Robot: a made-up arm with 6 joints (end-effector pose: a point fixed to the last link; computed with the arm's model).
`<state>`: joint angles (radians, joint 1 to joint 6).
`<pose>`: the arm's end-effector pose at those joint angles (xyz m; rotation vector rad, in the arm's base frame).
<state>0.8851 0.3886 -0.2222 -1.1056 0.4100 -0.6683</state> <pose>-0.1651 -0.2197 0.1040 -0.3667 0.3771 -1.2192</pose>
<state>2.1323 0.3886 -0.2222 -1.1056 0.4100 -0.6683</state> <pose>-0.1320 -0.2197 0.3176 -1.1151 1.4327 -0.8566</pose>
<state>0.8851 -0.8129 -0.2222 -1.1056 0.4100 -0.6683</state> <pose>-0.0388 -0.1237 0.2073 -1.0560 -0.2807 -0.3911</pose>
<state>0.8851 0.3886 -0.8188 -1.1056 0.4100 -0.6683</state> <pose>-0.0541 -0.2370 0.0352 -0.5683 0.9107 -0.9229</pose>
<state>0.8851 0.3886 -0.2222 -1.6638 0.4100 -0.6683</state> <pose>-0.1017 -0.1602 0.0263 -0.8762 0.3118 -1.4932</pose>
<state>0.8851 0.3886 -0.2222 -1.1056 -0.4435 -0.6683</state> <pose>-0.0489 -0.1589 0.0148 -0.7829 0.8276 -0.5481</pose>
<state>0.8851 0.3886 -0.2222 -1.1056 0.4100 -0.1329</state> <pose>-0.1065 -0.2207 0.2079 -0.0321 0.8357 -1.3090</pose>
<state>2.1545 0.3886 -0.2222 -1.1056 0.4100 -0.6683</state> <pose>-0.1290 -0.2197 0.3205 -1.1278 1.4510 -0.8466</pose>
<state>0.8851 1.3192 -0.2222 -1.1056 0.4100 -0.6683</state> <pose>-0.2652 -0.1432 0.0221 0.3128 0.8884 -1.7224</pose>
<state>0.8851 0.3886 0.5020 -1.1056 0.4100 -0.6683</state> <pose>-0.3147 -0.1686 0.0897 -0.0895 -0.3060 -1.4764</pose>
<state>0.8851 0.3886 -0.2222 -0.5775 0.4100 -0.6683</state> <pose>-0.2188 -0.3122 0.1311 0.0925 0.4155 -0.9229</pose>
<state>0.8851 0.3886 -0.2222 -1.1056 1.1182 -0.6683</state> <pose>-0.2976 -0.2111 0.1049 0.0387 -0.0597 -1.6892</pose>
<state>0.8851 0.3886 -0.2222 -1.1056 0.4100 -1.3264</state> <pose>-0.2031 -0.2968 -0.0137 -0.7371 -0.1905 -1.0298</pose>
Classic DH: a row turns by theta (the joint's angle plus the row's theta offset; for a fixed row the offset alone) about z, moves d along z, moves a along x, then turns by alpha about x. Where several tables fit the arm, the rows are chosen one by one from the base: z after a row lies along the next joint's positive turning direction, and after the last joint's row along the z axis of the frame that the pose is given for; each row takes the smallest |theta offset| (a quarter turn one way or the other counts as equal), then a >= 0, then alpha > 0; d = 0 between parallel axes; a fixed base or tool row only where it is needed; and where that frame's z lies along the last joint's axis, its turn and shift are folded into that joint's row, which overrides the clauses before.
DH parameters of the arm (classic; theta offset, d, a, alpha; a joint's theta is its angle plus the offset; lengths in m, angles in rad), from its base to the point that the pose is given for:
base (fixed): 0 0.1878 0 -1.5708
joint 1: 1.5708 -0.0526 0.1693 1.5708
joint 2: 0 0.0966 0.1253 1.5708
joint 3: -1.5708 0.3108 0.0248 1.5708
joint 4: -1.5708 -0.0058 0.0563 1.5708
joint 5: 1.5708 -0.0536 0.3547 1.5708
joint 6: -1.5708 -0.0504 0.2216 -1.5708
tool (fixed): 3.1416 -0.0416 0 0

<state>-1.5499 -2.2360 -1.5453 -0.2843 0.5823 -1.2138</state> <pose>-0.0918 0.1630 0.3602 -1.3801 -1.1850 -2.3434</pose>
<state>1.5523 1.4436 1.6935 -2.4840 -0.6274 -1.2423</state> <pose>-0.5045 -0.0527 0.2234 1.1300 -1.1438 2.3459</pose>
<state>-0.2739 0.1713 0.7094 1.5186 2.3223 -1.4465</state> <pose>0.2844 -0.3574 -0.2156 1.7552 -0.0998 0.2877</pose>
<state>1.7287 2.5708 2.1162 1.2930 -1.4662 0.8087</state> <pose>0.1462 0.6504 -0.1682 -1.5863 1.7013 -1.6373</pose>
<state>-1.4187 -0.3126 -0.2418 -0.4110 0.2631 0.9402</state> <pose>-0.3196 -0.2515 0.1795 0.3896 -0.3571 -0.2676</pose>
